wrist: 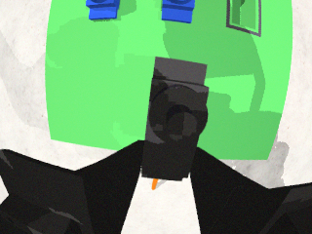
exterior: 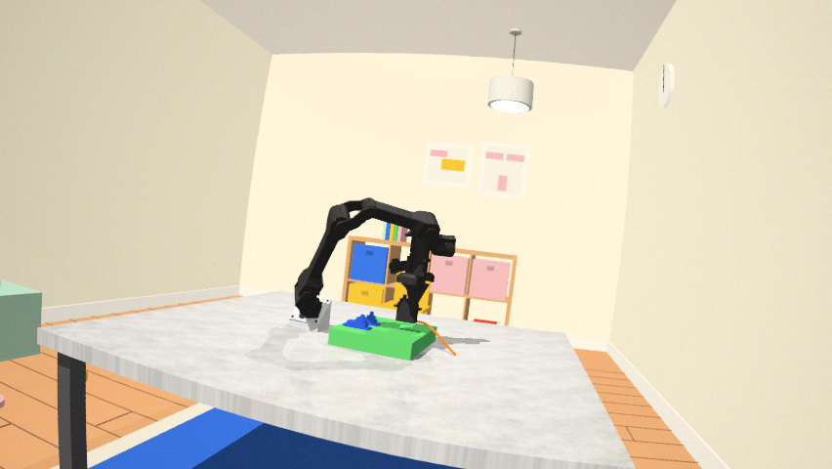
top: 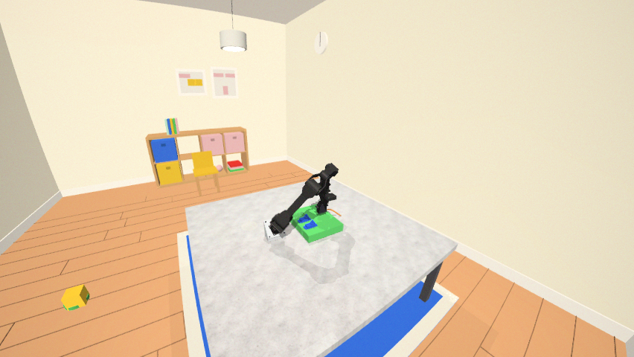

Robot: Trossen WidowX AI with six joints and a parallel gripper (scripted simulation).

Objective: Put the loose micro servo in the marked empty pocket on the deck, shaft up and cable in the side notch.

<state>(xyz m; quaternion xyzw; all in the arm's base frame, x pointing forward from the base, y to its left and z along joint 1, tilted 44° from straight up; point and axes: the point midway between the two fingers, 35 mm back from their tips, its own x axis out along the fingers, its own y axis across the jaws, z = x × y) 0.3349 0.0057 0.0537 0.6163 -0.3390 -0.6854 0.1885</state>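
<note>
My gripper tip is now 30 mm past the green deck and 100 mm above it.
</note>
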